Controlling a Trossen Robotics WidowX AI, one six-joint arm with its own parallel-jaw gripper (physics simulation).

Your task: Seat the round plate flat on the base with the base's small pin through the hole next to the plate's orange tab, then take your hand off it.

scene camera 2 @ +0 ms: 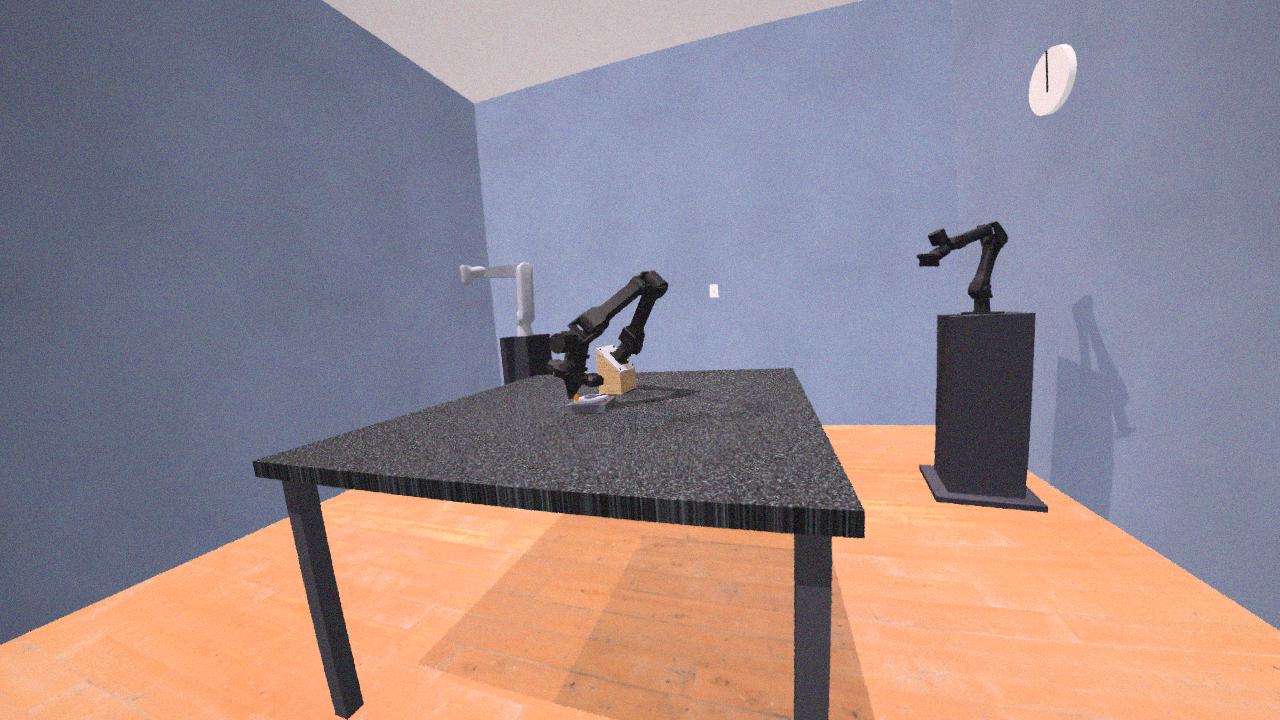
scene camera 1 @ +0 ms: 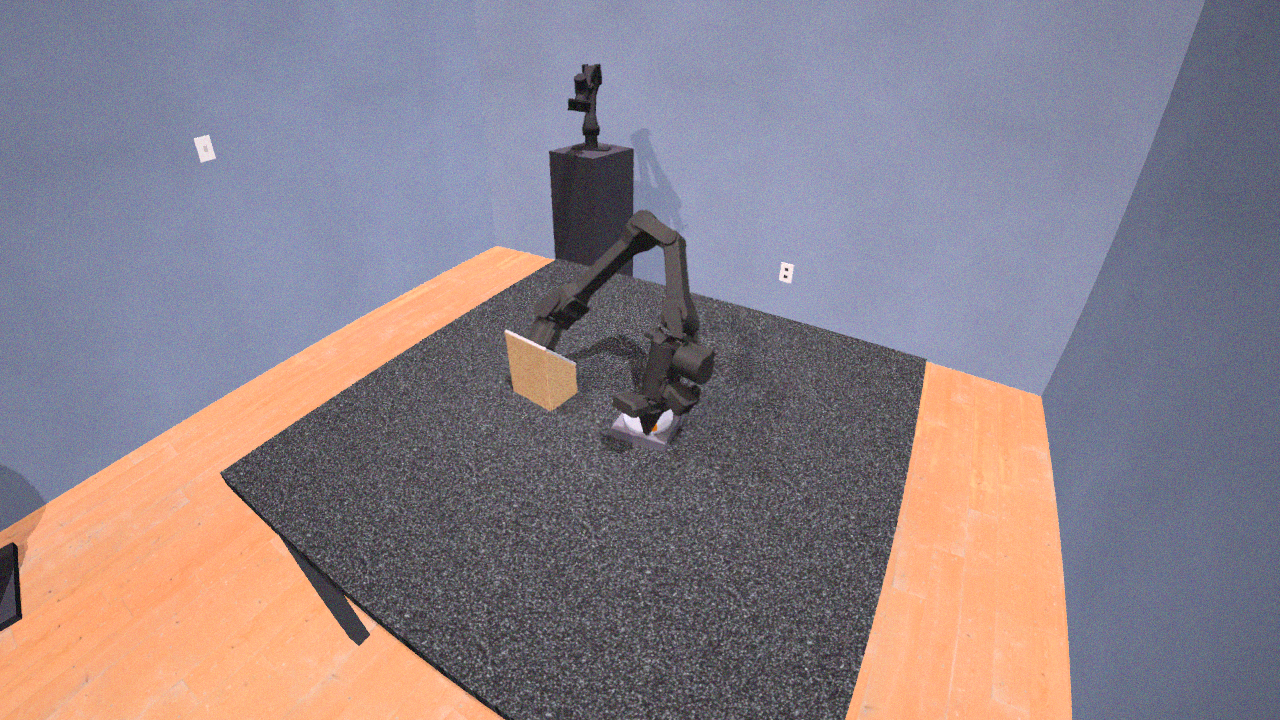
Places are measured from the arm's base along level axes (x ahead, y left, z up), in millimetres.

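Where they show: gripper, between the fingertips: (scene camera 2: 570, 398) (scene camera 1: 646, 433); arm's base, origin of its link: (scene camera 2: 619, 357) (scene camera 1: 538, 345).
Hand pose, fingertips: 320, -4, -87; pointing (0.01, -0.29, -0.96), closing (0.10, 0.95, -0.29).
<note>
Each offset is from my fingertips to the top centre of the thing, as dx, dy, dz. Level surfaces: height alone.
The round white plate (scene camera 1: 663, 424) (scene camera 2: 594, 397) lies on the square grey base @(-35, +54, +4) (scene camera 1: 643, 439) (scene camera 2: 591, 406). Its orange tab @(+1, +25, +12) (scene camera 1: 653, 428) (scene camera 2: 576, 396) shows beside the fingertips, on the side facing scene camera 1. My gripper (scene camera 1: 648, 429) (scene camera 2: 572, 395) is shut and empty, pointing down, with its tips at the plate close to the tab. The fingers and wrist hide part of the plate. The small pin and the hole next to the tab cannot be made out, and I cannot tell whether the plate lies fully flat.
A wooden block (scene camera 1: 541, 374) (scene camera 2: 617, 379) with a white top stands by the arm's base on the dark speckled table @(dz -37) (scene camera 1: 572, 555) (scene camera 2: 572, 456). Beyond the table, another black arm (scene camera 1: 589, 102) (scene camera 2: 986, 259) stands on a dark pedestal (scene camera 1: 590, 201) (scene camera 2: 982, 402), and a white arm (scene camera 2: 524, 295) stands at the back left.
</note>
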